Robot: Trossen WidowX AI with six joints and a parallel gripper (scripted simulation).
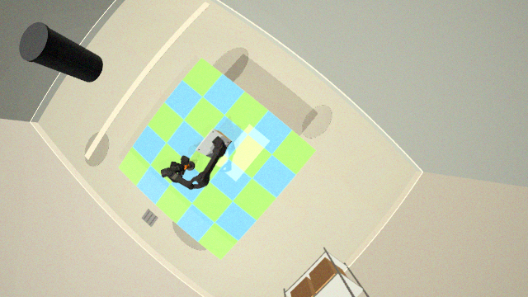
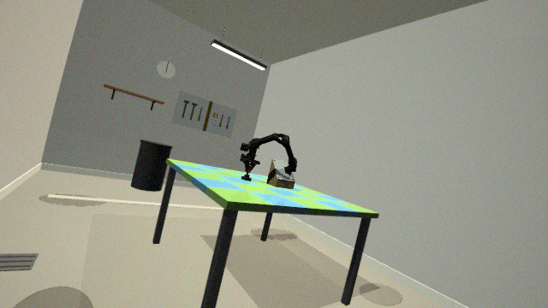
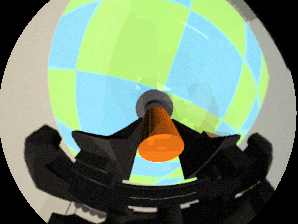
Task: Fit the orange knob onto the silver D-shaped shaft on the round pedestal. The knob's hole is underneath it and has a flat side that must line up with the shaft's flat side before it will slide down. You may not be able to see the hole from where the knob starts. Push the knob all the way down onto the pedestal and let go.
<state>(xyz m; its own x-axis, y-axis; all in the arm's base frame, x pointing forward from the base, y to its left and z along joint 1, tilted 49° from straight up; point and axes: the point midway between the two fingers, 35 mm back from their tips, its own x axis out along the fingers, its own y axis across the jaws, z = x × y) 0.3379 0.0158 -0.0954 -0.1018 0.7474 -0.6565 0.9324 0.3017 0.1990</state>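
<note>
Right now my gripper tip is 3 cm below the orange knob. The rest, counted from my gripper tip: dark pedestal 4 cm below.
</note>
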